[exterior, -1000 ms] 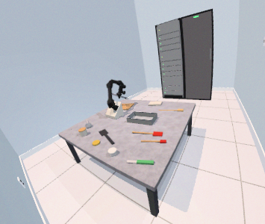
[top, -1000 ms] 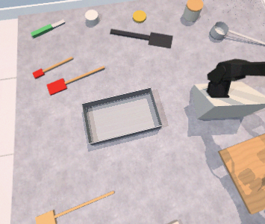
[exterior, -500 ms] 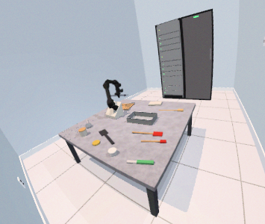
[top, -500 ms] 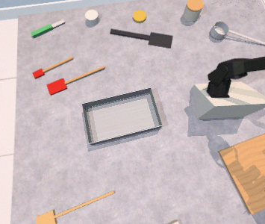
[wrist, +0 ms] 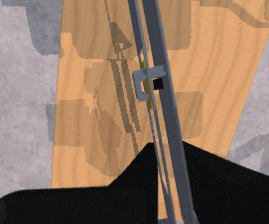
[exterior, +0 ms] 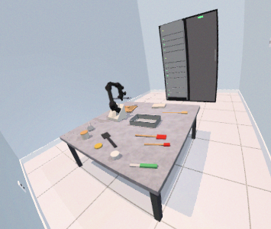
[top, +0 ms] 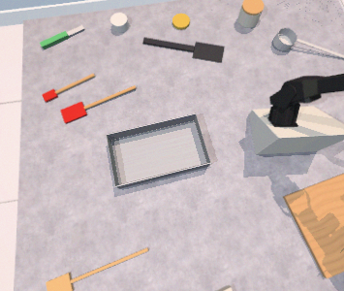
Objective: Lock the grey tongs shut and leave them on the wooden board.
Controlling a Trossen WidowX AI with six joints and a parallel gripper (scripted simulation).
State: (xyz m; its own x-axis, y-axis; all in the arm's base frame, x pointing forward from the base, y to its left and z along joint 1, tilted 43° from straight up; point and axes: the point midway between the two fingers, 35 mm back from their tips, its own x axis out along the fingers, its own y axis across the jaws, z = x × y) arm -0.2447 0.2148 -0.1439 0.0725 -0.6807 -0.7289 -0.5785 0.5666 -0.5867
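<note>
Right now the black lock piece is 3 cm to the left of my gripper tip, 3 cm ahead of it and 3 cm above it. From my gripper tip the other things lie so: wooden board: 13 cm below; black spatula: 61 cm to the right, 51 cm ahead, 14 cm below; grey roasting tin: 61 cm ahead, 19 cm to the right, 11 cm below.
</note>
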